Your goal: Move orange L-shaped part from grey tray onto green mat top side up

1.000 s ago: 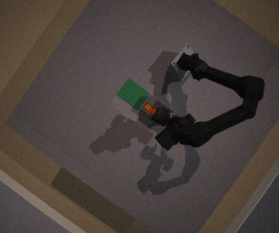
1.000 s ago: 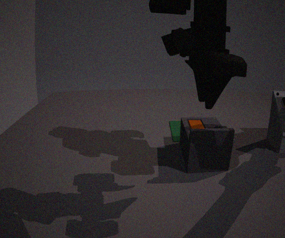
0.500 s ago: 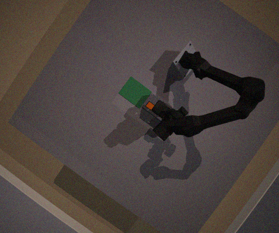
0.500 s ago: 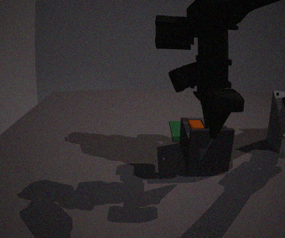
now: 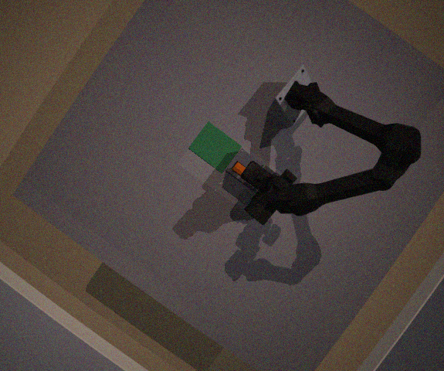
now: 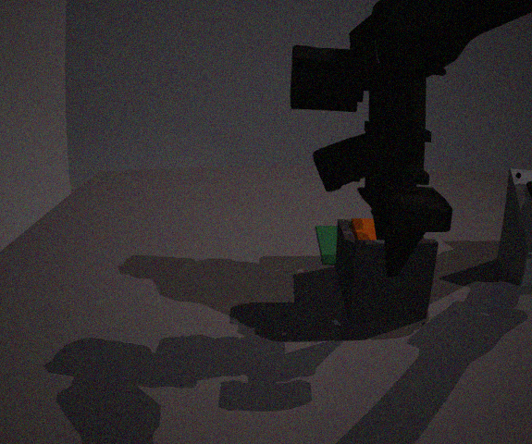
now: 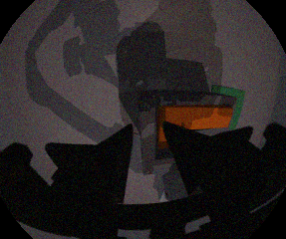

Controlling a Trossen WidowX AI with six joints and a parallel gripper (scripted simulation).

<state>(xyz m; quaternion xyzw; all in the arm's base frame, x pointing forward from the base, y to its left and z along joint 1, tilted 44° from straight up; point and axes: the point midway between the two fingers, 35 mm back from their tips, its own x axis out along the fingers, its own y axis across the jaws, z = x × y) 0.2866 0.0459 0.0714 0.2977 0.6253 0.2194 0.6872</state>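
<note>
The orange L-shaped part is 1 cm behind my gripper tip, 5 cm to the right of it and 1 cm below it. Also, from my gripper tip: green mat: 2 cm behind, 22 cm to the right, 7 cm below.
</note>
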